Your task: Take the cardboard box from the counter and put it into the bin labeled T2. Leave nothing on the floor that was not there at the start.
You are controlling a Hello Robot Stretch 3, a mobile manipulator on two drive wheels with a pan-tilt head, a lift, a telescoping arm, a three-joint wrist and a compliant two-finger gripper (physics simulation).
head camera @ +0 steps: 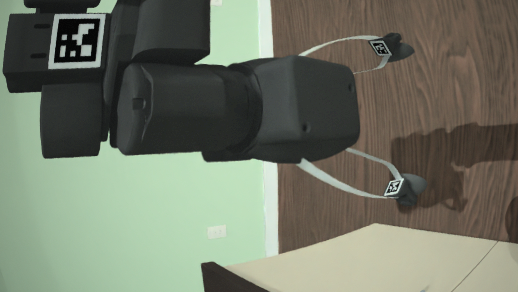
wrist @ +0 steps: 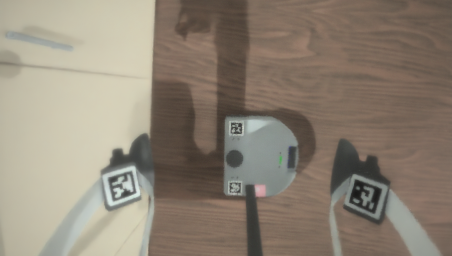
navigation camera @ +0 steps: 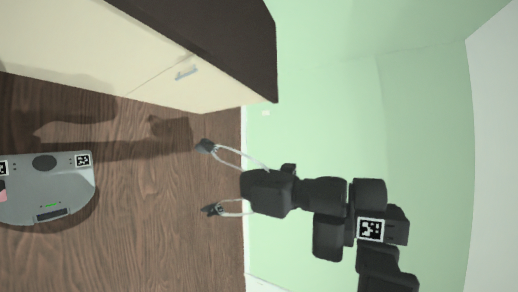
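Seen in the pictures: gripper, between the fingertips: (head camera: 414, 117) (navigation camera: 201, 177); robot's base, origin of its link: (navigation camera: 45, 162).
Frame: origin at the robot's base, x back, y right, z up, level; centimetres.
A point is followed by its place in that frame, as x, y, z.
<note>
My gripper (head camera: 406, 117) @[2.1, 23.9, 96.6] (navigation camera: 206, 178) @[2.1, 23.9, 96.6] (wrist: 241, 156) @[2.1, 23.9, 96.6] is open, with its two fingers wide apart and no object between them. It hangs above the wood floor, past the end of the counter. The counter (head camera: 220, 278) @[-31.3, 81.5, 91.1] (navigation camera: 235, 45) @[-43.9, 47.1, 91.1] has a dark top. It shows at the bottom of the head view and at the upper left of the navigation view. The visible part of its top bears no box. The cardboard box and the bin labeled T2 do not show in these views.
The counter's cream front (head camera: 370, 255) @[-33.5, 68.4, 48.1] (navigation camera: 100, 55) @[-37.0, 13.6, 58.7] (wrist: 75, 110) stands beside the gripper, with a handle (navigation camera: 186, 73) (wrist: 40, 41). My grey base (navigation camera: 55, 185) @[10.4, 2.4, 16.0] (wrist: 265, 150) is on the wood floor (head camera: 320, 210) @[-31.8, 142.2, 0.1]. A green wall (head camera: 160, 200) @[-21.5, 179.2, 71.4] (navigation camera: 320, 130) @[-13.8, 178.7, 109.0] stands behind the arm.
</note>
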